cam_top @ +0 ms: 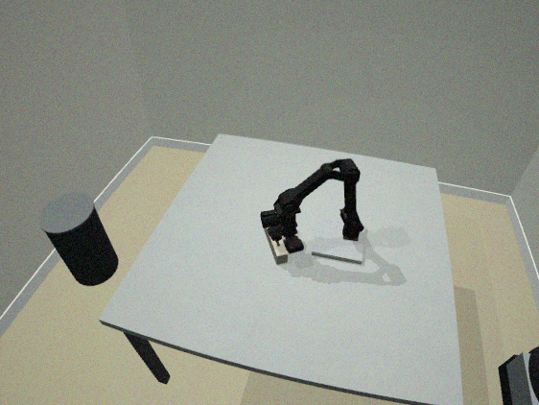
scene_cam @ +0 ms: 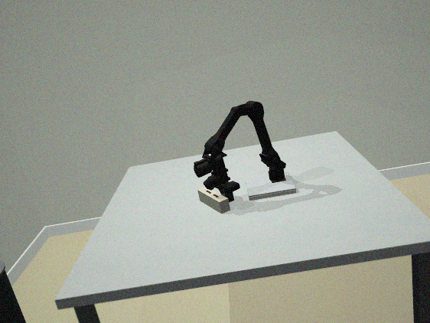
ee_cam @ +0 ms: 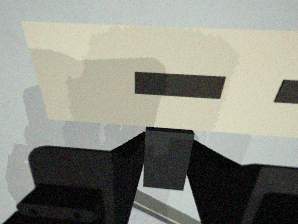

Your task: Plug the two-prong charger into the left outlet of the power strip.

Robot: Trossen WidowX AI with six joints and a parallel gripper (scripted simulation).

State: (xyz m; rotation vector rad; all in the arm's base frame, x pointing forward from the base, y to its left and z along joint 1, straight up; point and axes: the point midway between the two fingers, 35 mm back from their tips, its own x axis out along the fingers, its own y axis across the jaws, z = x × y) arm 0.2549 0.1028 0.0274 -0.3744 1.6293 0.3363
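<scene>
The two-prong charger is 1 cm to the left of my gripper tip, 1 cm ahead of it and 1 cm above it.
</scene>
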